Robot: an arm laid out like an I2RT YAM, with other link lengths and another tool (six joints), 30 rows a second.
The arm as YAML. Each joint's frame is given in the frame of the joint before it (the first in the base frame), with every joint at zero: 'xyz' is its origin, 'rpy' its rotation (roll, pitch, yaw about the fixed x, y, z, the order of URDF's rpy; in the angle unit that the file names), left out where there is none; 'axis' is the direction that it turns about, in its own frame. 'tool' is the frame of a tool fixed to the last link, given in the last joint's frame.
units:
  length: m
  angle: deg
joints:
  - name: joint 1
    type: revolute
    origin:
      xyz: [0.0, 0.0, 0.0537]
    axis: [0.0, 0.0, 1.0]
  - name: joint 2
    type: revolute
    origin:
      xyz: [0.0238, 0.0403, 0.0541]
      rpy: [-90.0, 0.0, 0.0]
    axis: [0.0, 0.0, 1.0]
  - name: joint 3
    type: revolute
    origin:
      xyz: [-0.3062, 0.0, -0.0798]
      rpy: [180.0, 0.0, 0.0]
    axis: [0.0, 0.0, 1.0]
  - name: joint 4
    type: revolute
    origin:
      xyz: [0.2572, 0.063, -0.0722]
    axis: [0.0, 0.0, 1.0]
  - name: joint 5
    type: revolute
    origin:
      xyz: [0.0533, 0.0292, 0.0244]
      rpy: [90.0, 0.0, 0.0]
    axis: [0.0, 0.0, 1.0]
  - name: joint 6
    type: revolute
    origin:
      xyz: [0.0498, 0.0, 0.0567]
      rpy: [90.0, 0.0, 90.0]
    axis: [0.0, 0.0, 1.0]
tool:
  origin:
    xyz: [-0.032, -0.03, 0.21]
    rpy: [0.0, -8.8, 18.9]
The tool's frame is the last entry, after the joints.
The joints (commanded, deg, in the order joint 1, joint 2, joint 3, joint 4, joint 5, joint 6), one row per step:
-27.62 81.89 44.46 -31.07 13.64 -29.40
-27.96 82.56 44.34 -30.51 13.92 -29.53
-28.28 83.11 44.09 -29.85 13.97 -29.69
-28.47 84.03 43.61 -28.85 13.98 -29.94
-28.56 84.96 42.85 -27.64 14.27 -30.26
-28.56 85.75 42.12 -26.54 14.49 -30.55
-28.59 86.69 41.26 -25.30 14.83 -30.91
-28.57 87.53 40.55 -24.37 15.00 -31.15
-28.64 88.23 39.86 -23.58 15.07 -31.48
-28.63 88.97 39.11 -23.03 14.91 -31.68
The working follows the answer.
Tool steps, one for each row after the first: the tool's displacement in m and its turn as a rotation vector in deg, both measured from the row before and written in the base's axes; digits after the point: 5 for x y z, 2 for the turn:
-0.00090 -0.00312 -0.00319 -0.15 0.37 -0.32
-0.00056 -0.00198 -0.00326 -0.01 0.21 -0.19
-0.00074 -0.00082 -0.00601 0.13 0.45 0.03
-0.00214 -0.00087 -0.00723 -0.07 0.67 0.10
-0.00191 -0.00005 -0.00647 -0.03 0.58 0.19
-0.00300 -0.00026 -0.00765 -0.07 0.78 0.18
-0.00279 0.00080 -0.00674 0.12 0.71 0.18
-0.00321 0.00101 -0.00611 0.18 0.68 0.21
-0.00415 0.00319 -0.00691 0.56 0.83 0.24

Tool pose at each row, in the base's axes (x y z in m, rotation vector in deg; rounded; the steps above come from the unrounded poses):
0.28083 -0.15999 0.00454 -101.40 140.21 -30.57
0.27993 -0.16311 0.00135 -101.35 140.81 -30.51
0.27937 -0.16509 -0.00191 -101.27 141.15 -30.38
0.27863 -0.16591 -0.00793 -101.58 141.39 -29.86
0.27649 -0.16678 -0.01516 -102.19 141.74 -29.43
0.27457 -0.16683 -0.02163 -102.82 141.93 -29.02
0.27157 -0.16709 -0.02928 -103.60 142.26 -28.50
0.26878 -0.16628 -0.03602 -104.27 142.50 -27.78
0.26556 -0.16528 -0.04212 -104.93 142.68 -26.99
0.26142 -0.16208 -0.04904 -105.58 142.83 -25.57

